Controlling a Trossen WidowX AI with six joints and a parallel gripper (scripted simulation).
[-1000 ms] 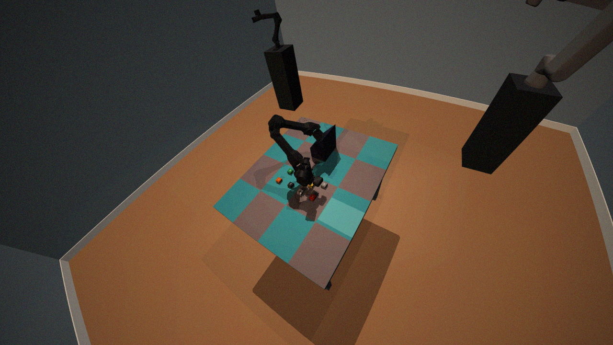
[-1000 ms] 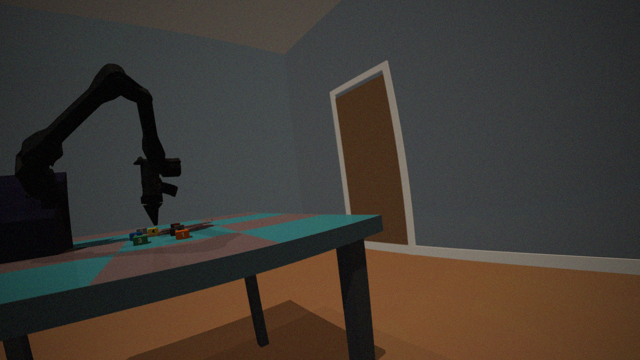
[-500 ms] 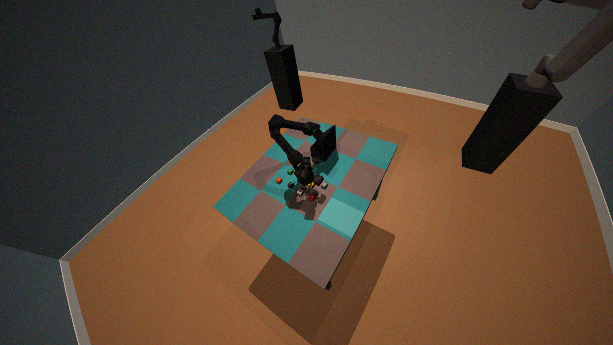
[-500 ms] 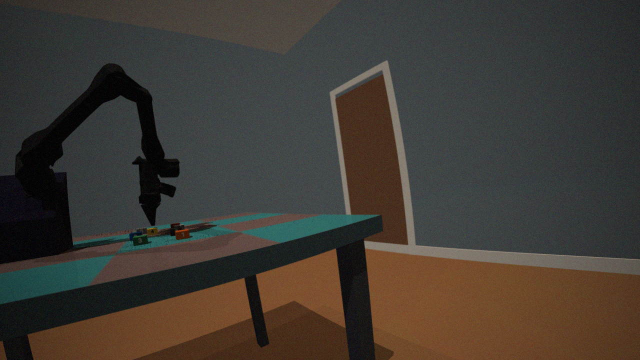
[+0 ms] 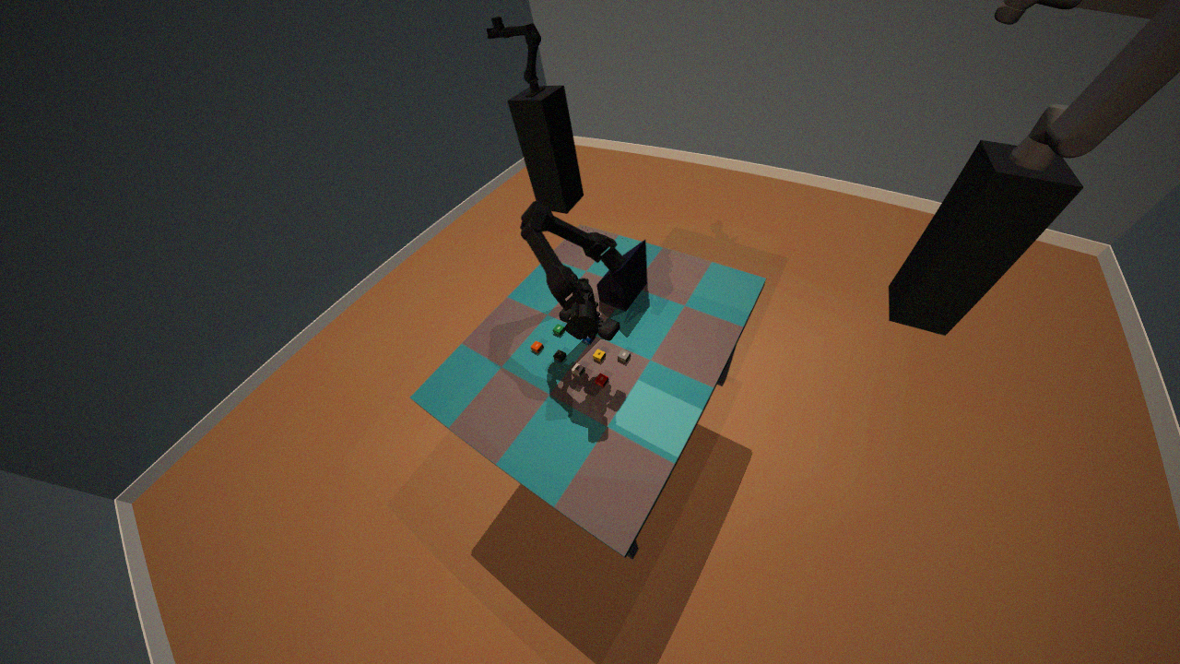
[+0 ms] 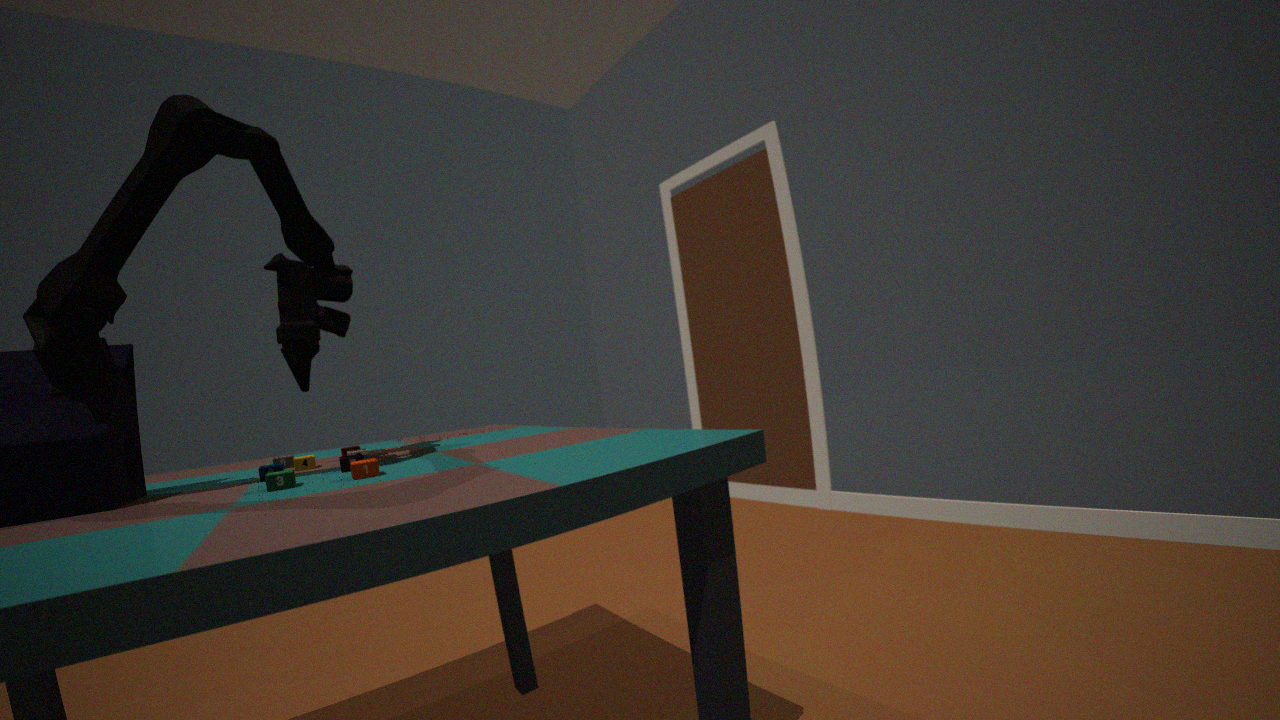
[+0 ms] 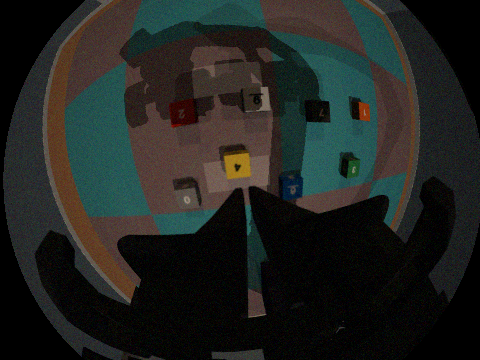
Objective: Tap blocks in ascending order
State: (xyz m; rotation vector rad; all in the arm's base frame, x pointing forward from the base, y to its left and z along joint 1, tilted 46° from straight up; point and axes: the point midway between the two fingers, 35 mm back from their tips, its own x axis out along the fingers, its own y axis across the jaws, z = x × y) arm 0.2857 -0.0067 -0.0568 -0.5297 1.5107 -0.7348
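The blue block lies 11 cm below my gripper tip, 7 cm to the right of it and 7 cm behind it. From my gripper tip the other things lie so: red block 11 cm below, 7 cm ahead, 5 cm to the left; then white block 11 cm below, 7 cm ahead, 4 cm to the right; then yellow block 11 cm below, 1 cm behind.
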